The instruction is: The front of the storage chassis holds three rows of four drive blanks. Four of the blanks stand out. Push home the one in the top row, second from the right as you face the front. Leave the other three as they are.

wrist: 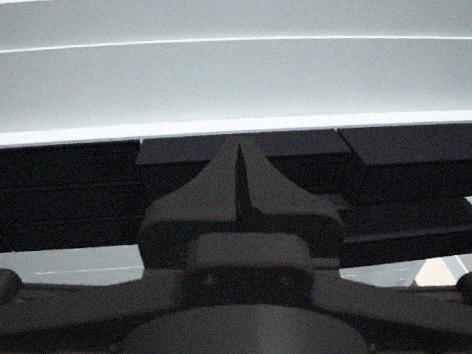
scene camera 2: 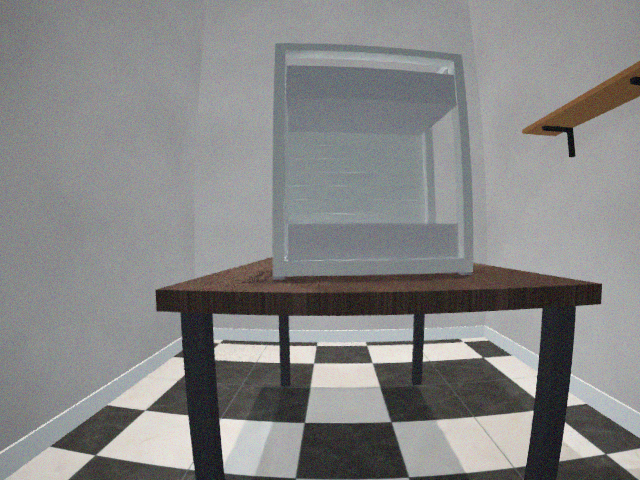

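The storage chassis point(scene camera 2: 372, 267) point(wrist: 235, 80) stands on the table in the scene view, its open side toward the camera; its drive blanks cannot be made out there. In the wrist view a dark top-row blank point(wrist: 305, 145) stands out behind the fingertips. To its right, another top-row blank point(wrist: 415, 145) stands out further. Below that one, a lower blank point(wrist: 410, 217) also stands out. The blanks at the left point(wrist: 60, 165) sit further back. My gripper point(wrist: 238, 154) is shut and empty, its tips over the middle blank's picture area; contact is hidden. The gripper does not show in the scene view.
The brown table point(scene camera 2: 377, 302) carries the chassis. A wooden wall shelf point(scene camera 2: 589, 107) with black brackets is at the right. Grey walls stand around, above a black and white checkered floor point(scene camera 2: 351, 449).
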